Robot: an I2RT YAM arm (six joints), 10 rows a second.
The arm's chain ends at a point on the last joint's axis. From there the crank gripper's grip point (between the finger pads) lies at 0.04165 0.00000 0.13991 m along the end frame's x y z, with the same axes.
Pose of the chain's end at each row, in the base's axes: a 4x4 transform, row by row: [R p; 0 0 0 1], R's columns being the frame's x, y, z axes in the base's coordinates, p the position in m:
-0.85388 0.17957 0.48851 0.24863; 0.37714 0.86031 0.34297 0.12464; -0.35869 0.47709 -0.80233 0.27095; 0 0 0 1
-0.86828 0.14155 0.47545 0.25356; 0.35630 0.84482 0.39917 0.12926; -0.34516 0.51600 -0.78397 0.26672; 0 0 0 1
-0.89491 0.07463 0.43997 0.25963; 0.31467 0.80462 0.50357 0.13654; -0.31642 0.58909 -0.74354 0.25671; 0 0 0 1
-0.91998 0.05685 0.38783 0.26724; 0.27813 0.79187 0.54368 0.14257; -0.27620 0.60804 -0.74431 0.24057; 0 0 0 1
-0.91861 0.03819 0.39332 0.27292; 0.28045 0.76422 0.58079 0.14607; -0.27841 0.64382 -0.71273 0.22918; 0 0 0 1
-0.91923 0.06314 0.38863 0.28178; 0.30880 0.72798 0.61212 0.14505; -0.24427 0.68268 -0.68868 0.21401; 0 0 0 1
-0.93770 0.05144 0.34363 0.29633; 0.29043 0.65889 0.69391 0.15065; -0.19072 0.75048 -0.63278 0.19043; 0 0 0 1
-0.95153 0.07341 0.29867 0.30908; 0.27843 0.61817 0.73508 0.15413; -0.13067 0.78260 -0.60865 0.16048; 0 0 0 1
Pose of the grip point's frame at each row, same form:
-0.85388 0.17957 0.48851 0.28141; 0.37714 0.86031 0.34297 0.18833; -0.35869 0.47709 -0.80233 0.14376; 0 0 0 1
-0.86828 0.14155 0.47545 0.28392; 0.35630 0.84482 0.39917 0.19995; -0.34516 0.51600 -0.78397 0.14266; 0 0 0 1
-0.89491 0.07463 0.43997 0.28391; 0.31467 0.80462 0.50357 0.22010; -0.31642 0.58909 -0.74354 0.13950; 0 0 0 1
-0.91998 0.05685 0.38783 0.28318; 0.27813 0.79187 0.54368 0.23022; -0.27620 0.60804 -0.74431 0.12493; 0 0 0 1
-0.91861 0.03819 0.39332 0.28969; 0.28045 0.76422 0.58079 0.23901; -0.27841 0.64382 -0.71273 0.11787; 0 0 0 1
-0.91923 0.06314 0.38863 0.29787; 0.30880 0.72798 0.61212 0.24355; -0.24427 0.68268 -0.68868 0.10748; 0 0 0 1
-0.93770 0.05144 0.34363 0.30535; 0.29043 0.65889 0.69391 0.25983; -0.19072 0.75048 -0.63278 0.09395; 0 0 0 1
-0.95153 0.07341 0.29867 0.31124; 0.27843 0.61817 0.73508 0.26857; -0.13067 0.78260 -0.60865 0.06988; 0 0 0 1

